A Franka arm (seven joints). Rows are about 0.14 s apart.
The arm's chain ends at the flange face. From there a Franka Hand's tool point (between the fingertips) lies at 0.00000 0.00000 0.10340 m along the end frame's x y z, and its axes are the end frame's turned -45 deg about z.
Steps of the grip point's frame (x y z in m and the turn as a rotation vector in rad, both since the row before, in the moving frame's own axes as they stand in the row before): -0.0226, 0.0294, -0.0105, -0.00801, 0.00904, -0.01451; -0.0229, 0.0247, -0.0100, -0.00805, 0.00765, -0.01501; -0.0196, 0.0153, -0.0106, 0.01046, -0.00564, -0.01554; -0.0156, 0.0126, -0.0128, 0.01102, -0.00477, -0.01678; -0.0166, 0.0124, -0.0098, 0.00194, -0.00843, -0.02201; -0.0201, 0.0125, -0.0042, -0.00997, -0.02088, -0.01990; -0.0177, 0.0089, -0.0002, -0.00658, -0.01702, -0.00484
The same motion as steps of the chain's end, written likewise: 0.0036, 0.0369, -0.0105, 0.00073, 0.01206, -0.01451; 0.0001, 0.0336, -0.0100, -0.00028, 0.01110, -0.01501; -0.0019, 0.0250, -0.0106, 0.00341, -0.01138, -0.01554; -0.0010, 0.0204, -0.0128, 0.00442, -0.01117, -0.01678; -0.0022, 0.0200, -0.0098, -0.00459, -0.00733, -0.02201; -0.0046, 0.0208, -0.0042, -0.02181, -0.00771, -0.01990; -0.0055, 0.0171, -0.0002, -0.01669, -0.00738, -0.00484
